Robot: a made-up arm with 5 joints.
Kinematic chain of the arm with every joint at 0, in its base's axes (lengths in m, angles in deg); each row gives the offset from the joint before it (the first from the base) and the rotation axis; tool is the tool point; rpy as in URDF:
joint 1: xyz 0 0 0.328 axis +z
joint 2: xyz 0 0 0 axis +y
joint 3: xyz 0.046 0 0.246 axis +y
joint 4: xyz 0.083 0 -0.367 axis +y
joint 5: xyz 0.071 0 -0.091 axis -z
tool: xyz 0 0 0 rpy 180 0 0
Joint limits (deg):
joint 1: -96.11..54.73
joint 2: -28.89..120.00
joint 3: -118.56..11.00
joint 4: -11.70..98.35
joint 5: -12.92..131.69
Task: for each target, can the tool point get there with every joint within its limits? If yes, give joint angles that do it. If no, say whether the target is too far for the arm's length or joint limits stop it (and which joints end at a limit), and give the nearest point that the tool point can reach.
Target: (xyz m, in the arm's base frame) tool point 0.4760 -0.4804 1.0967
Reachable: no: too far | nearest point 0.3297 -0.3327 0.8604 | short by 0.315 m
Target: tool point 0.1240 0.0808 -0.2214
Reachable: yes | joints 33.11 103.39 -92.15 78.40 37.15
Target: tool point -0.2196 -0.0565 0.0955
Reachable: yes | joints 14.43 96.87 -11.63 20.20 36.62
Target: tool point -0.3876 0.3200 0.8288
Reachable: no: joint limits stop it (at a limit: joint 2, joint 3) | nearest point -0.1622 0.1339 0.4359 | short by 0.490 m
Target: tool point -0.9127 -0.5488 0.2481
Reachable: no: too far | nearest point -0.2576 -0.1549 0.1976 | short by 0.766 m
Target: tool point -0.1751 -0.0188 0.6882
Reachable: no: joint limits stop it (at a limit: joint 2, joint 3) | nearest point -0.1521 -0.0163 0.4581 | short by 0.231 m
